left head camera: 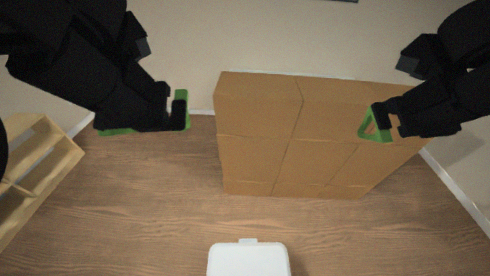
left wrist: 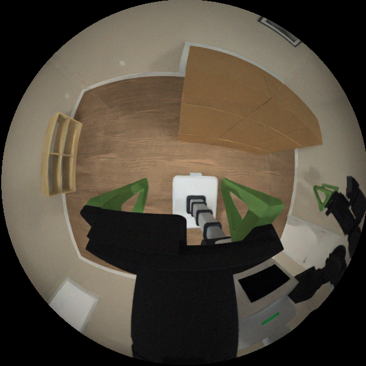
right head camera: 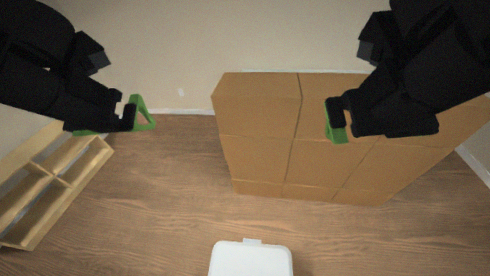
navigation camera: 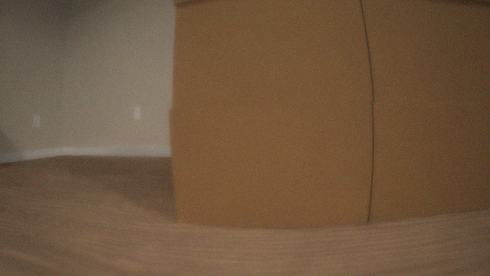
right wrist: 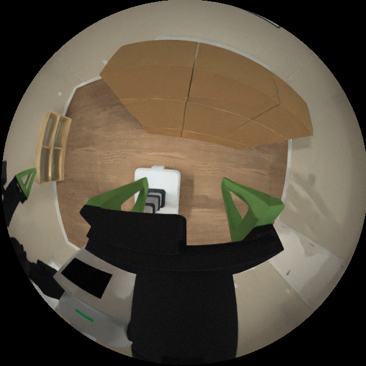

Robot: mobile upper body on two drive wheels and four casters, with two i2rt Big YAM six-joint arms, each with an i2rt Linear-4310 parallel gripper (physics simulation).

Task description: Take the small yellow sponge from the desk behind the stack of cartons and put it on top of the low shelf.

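Frame: origin at the left arm's base, x right, y ahead, z up, level; metres.
Seen in the pictures: left gripper, fingertip midpoint: [left head camera: 165, 126] [right head camera: 136, 127]; right gripper, fingertip midpoint: [left head camera: 378, 132] [right head camera: 352, 132].
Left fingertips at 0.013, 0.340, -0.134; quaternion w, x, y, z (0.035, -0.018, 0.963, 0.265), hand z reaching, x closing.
A point is followed by its place in that frame, as x, y, z.
The stack of cartons [left head camera: 257, 115] @(0.253, 0.778, -0.440) [right head camera: 260, 110] @(0.275, 0.777, -0.409) [left wrist: 220, 85] [right wrist: 155, 80] [navigation camera: 270, 115] @(0.241, 0.773, -1.165) stands ahead, filling much of the navigation view. A thin pale edge [left head camera: 280, 74] [right head camera: 300, 71] [left wrist: 185, 60] [right wrist: 175, 38] shows behind it; I cannot tell whether it is the desk. The yellow sponge does not show. The low shelf [left head camera: 40, 197] @(-1.777, 0.666, -1.358) [right head camera: 75, 192] @(-1.778, 0.628, -1.367) [left wrist: 48, 155] [right wrist: 41, 155], light wood, stands at the left. My left gripper [left head camera: 150, 117] [right head camera: 112, 125] [left wrist: 184, 181] is open and empty. My right gripper [left head camera: 387, 131] @(0.455, 0.333, -0.138) [right head camera: 350, 127] @(0.455, 0.333, -0.138) [right wrist: 184, 181] is open and empty, on the near side of the cartons.
My white base [left head camera: 247, 260] @(0.216, 0.219, -1.150) [right head camera: 250, 260] @(0.224, 0.221, -1.150) [left wrist: 180, 185] [right wrist: 172, 182] shows at the bottom of both head views. Wood floor lies between the low shelf and the cartons. Walls with white baseboards enclose the room. A framed picture [left wrist: 280, 30] hangs at the upper right of the left wrist view.
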